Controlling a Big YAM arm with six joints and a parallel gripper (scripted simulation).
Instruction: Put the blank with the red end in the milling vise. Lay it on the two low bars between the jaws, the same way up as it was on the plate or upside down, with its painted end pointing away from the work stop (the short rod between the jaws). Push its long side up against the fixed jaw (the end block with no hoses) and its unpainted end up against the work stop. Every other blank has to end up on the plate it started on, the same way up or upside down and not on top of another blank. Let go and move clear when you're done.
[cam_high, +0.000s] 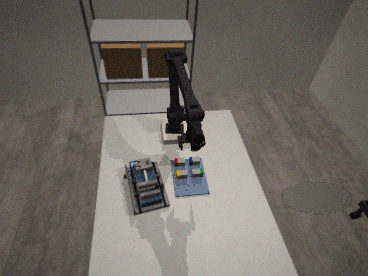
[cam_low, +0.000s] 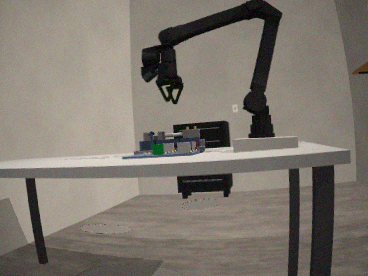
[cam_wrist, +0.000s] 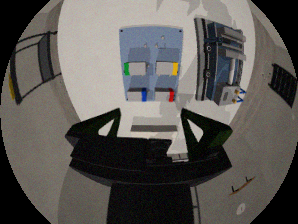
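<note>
Now: the red-ended blank 40 mm behind my hand, 50 mm to the right of it and 170 mm below it. Also, from my hand: yellow-ended blank (50 mm ahead, 40 mm to the right, 170 mm below); blue-ended blank (50 mm behind, 40 mm to the left, 170 mm below); green-ended blank (30 mm ahead, 50 mm to the left, 170 mm below).
</note>
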